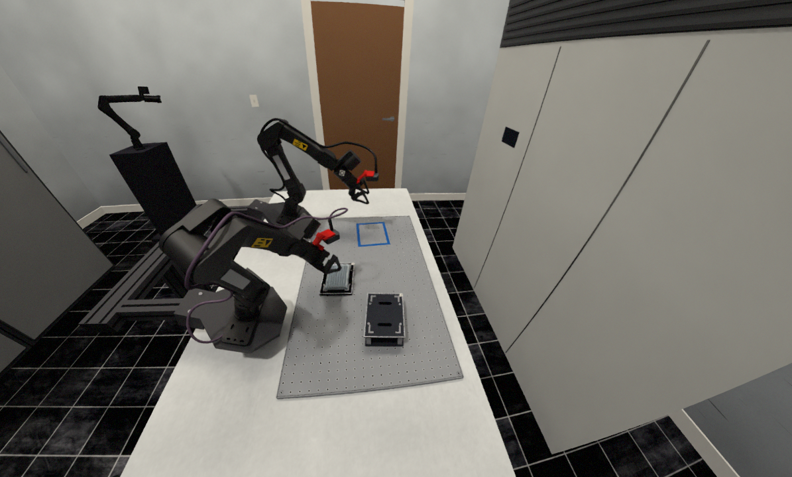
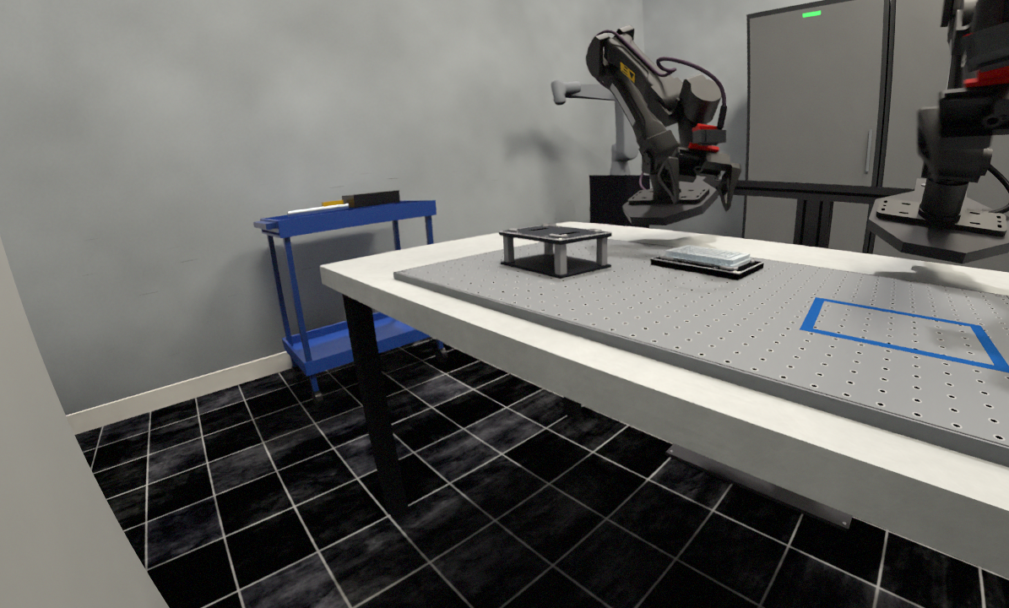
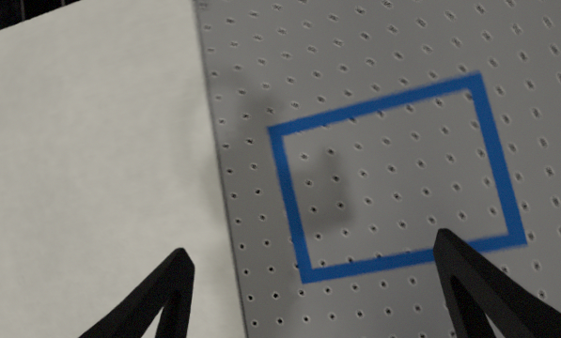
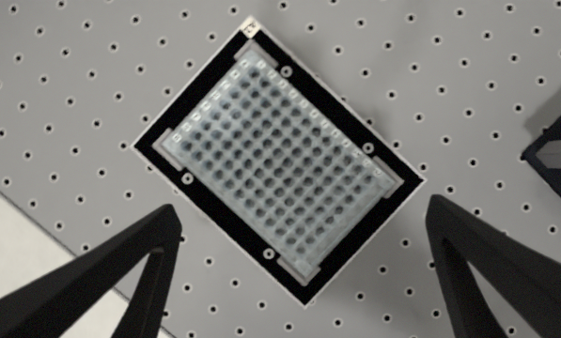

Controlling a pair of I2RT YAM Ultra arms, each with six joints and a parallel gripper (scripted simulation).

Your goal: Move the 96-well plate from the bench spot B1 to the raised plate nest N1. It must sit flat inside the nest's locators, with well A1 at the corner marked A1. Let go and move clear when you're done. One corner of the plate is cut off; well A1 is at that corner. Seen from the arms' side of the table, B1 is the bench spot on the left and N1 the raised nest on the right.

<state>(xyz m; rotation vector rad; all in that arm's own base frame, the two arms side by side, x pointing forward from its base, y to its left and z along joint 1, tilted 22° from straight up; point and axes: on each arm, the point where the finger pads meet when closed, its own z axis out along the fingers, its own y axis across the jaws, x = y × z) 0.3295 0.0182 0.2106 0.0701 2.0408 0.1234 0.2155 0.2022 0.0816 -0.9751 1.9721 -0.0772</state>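
Right now my right hand is 90 mm above the clear 96-well plate, 20 mm to the right of it and 10 mm short of it. Also, from my right hand: black nest plate (100 mm below, 20 mm to the left, 10 mm ahead).
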